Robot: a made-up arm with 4 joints.
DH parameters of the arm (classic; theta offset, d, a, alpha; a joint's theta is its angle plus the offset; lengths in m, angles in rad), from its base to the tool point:
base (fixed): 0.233 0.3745 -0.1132 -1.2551
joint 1: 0 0.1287 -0.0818 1.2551
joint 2: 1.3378 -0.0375 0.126 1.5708
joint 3: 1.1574 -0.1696 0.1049 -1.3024
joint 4: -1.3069 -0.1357 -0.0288 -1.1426
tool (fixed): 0.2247 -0.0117 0 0
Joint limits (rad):
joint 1: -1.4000..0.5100
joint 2: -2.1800..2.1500
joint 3: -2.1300..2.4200
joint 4: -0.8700..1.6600
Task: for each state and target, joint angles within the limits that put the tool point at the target. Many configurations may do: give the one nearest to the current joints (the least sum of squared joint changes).
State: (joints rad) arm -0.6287 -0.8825 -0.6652 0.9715
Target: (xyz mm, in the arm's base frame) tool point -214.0 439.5 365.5
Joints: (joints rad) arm -0.4679 -0.4641 -0.0830 0.7798
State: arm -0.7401 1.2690 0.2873 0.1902
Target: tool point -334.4 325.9 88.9
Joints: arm -1.0401 0.6246 -0.1843 -0.3873
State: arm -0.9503 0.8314 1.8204 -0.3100
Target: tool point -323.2 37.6 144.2
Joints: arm -1.3918 1.0673 1.7680 -0.3417
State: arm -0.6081 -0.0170 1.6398 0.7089
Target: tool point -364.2 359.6 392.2
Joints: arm -0.6696 -0.1890 0.9432 0.5977
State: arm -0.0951 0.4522 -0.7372 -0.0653
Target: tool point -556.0 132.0 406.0
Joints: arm 0.4146 0.4001 -1.0391 0.1713
